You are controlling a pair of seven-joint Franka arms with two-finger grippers.
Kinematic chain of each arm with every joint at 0, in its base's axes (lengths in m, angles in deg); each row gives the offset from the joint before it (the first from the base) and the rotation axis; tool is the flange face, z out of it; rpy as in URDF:
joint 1: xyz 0 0 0.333 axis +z
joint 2: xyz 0 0 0 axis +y
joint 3: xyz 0 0 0.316 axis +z
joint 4: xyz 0.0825 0 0 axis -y
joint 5: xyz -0.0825 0 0.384 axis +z
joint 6: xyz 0 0 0 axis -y
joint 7: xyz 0.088 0 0 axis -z
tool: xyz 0 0 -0.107 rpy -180 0 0
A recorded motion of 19 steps. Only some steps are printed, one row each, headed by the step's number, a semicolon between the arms.
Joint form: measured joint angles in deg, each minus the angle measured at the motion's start. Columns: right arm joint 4, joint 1, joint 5, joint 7, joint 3, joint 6, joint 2; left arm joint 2, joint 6, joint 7, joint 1, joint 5, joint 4, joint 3.
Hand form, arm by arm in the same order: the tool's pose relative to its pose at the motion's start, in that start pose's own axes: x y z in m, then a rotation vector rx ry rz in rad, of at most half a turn. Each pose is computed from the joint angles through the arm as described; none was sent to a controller.
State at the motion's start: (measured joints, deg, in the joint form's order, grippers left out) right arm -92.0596 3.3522 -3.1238 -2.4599 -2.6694 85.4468 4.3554; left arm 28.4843 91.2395 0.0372 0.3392 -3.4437 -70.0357 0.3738
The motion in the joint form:
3: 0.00 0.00 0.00 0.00 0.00 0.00 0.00; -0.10 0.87 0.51 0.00 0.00 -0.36 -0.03
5: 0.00 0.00 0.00 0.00 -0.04 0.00 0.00; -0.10 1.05 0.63 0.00 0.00 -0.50 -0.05
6: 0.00 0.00 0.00 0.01 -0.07 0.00 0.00; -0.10 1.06 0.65 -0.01 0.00 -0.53 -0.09
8: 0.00 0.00 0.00 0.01 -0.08 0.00 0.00; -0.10 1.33 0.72 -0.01 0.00 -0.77 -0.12
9: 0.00 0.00 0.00 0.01 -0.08 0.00 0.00; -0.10 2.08 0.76 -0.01 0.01 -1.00 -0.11
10: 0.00 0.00 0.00 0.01 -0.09 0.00 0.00; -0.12 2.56 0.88 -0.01 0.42 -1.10 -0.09
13: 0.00 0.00 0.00 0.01 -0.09 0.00 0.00; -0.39 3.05 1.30 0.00 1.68 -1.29 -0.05
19: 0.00 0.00 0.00 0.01 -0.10 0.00 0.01; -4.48 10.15 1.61 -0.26 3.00 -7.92 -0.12
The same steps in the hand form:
3: 0.0000 0.0000 0.0000 0.0000 0.0000 0.0000; 0.0010 0.0002 0.0005 -0.0001 0.0106 0.0091
5: 0.0000 0.0004 0.0000 0.0001 0.0000 0.0007; 0.0013 0.0003 0.0014 -0.0002 0.0113 0.0114
6: 0.0000 0.0007 0.0000 0.0001 -0.0001 0.0014; 0.0012 0.0008 0.0016 -0.0005 0.0109 0.0125
8: 0.0000 0.0008 0.0000 0.0002 -0.0001 0.0016; 0.0016 0.0009 0.0032 -0.0007 0.0114 0.0140
9: 0.0000 0.0008 0.0000 0.0002 -0.0001 0.0016; 0.0028 0.0007 0.0040 -0.0003 0.0205 0.0143
10: 0.0000 0.0009 0.0000 0.0002 -0.0001 0.0017; 0.0036 -0.0002 0.0038 0.0070 0.0275 0.0163
13: 0.0000 0.0009 0.0000 0.0002 -0.0001 0.0017; 0.0033 -0.0029 0.0014 0.0294 0.0372 0.0242
19: 0.0000 0.0009 0.0001 0.0002 -0.0003 0.0019; -0.0056 -0.0015 -0.0018 0.0531 0.1161 0.0381

